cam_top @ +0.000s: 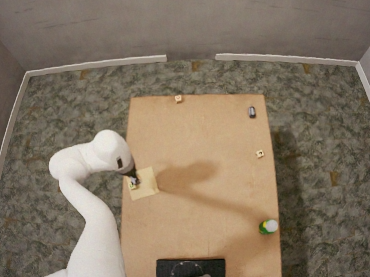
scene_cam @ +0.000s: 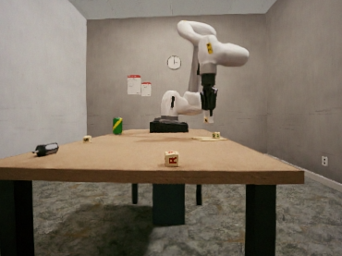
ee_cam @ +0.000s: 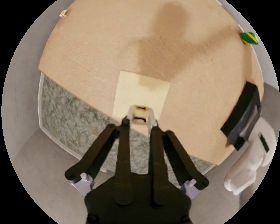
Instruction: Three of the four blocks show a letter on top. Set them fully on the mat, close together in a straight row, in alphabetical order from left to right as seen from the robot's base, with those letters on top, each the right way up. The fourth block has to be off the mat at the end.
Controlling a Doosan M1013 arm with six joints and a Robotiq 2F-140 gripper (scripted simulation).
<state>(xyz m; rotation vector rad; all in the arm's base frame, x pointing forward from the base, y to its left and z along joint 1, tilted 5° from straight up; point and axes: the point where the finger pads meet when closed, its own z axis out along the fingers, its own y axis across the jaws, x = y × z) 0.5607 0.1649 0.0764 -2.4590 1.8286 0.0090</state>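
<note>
Now: the mat 12 cm below my hand.
</note>
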